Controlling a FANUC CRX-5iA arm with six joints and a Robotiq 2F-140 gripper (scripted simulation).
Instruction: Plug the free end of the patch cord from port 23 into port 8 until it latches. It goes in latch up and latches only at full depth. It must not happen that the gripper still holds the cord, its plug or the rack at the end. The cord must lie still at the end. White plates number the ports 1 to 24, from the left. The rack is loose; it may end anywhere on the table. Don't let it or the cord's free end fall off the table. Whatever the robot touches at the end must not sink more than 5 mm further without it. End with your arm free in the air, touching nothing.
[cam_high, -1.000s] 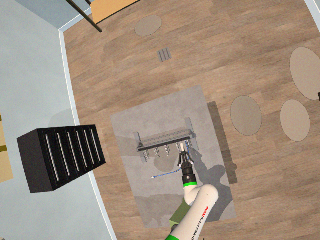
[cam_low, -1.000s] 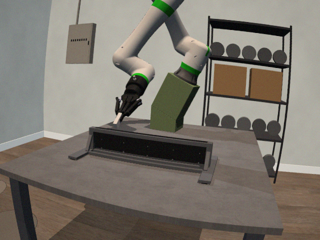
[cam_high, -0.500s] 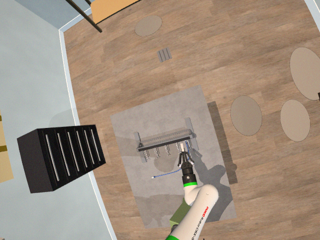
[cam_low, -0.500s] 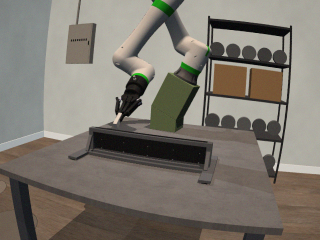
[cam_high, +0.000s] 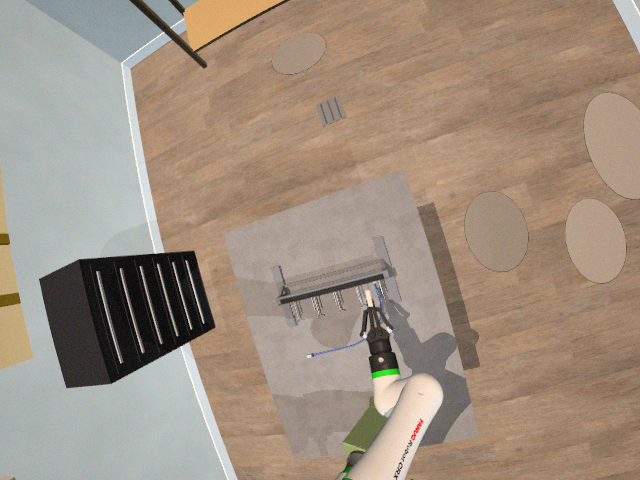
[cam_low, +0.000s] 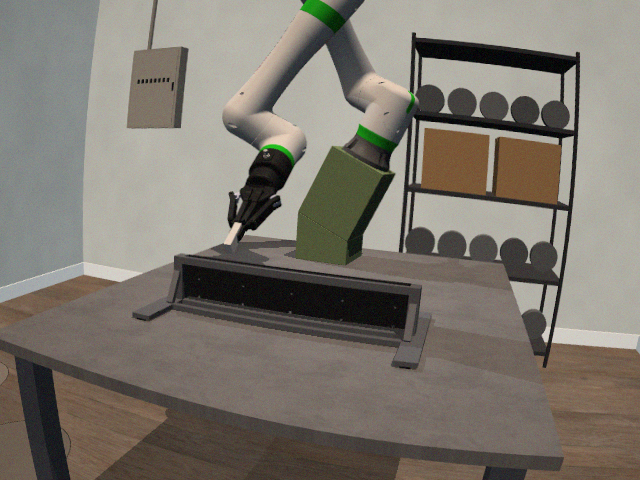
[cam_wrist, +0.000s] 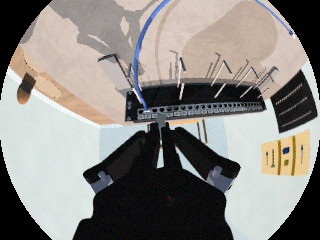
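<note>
Right now the plug is 220 mm behind my hand, 360 mm to the left of it and 130 mm below it.
</note>
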